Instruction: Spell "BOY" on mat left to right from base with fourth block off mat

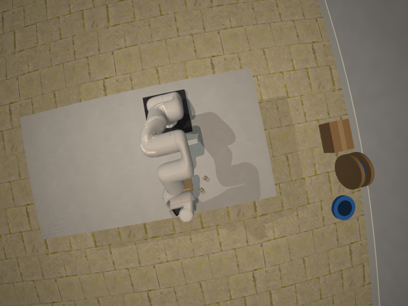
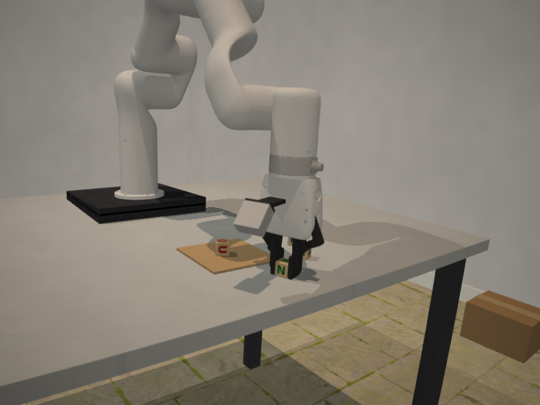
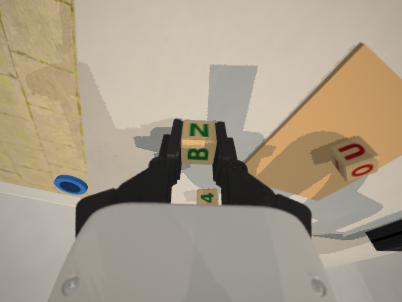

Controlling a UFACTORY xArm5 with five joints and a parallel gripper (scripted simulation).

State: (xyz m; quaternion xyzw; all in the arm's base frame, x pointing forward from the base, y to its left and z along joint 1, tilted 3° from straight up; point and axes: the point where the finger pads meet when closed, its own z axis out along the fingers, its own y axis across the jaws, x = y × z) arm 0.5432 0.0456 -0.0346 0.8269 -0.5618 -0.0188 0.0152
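Now: the tan mat 130 mm behind my hand, 40 mm to the right of it and 20 mm below it.
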